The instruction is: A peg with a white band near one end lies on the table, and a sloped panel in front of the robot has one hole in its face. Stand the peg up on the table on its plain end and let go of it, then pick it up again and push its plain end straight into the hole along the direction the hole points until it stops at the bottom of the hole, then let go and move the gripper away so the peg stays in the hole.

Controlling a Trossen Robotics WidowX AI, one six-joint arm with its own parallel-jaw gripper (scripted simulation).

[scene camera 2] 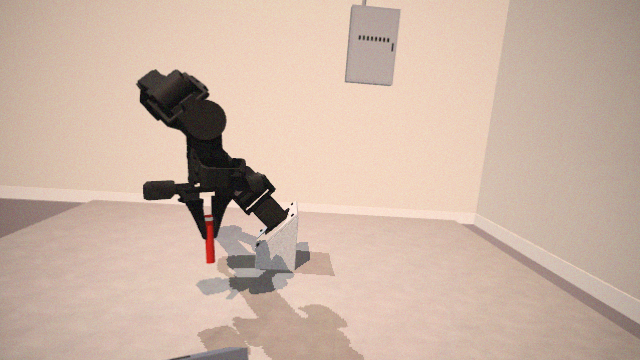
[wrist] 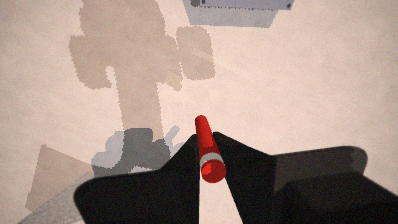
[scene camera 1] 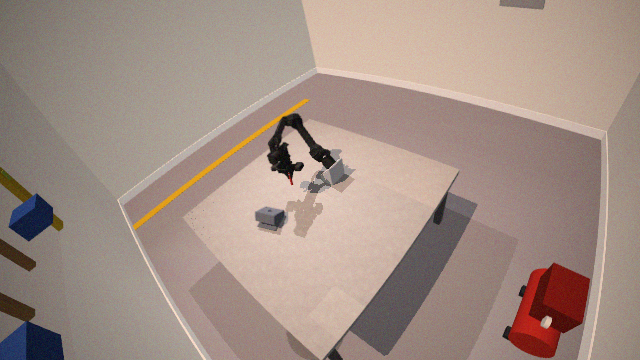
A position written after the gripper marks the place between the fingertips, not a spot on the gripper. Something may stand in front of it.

Note:
The gripper (scene camera 2: 209, 238) carries a red peg (wrist: 212, 167).
The gripper is seen too in the wrist view (wrist: 205, 138).

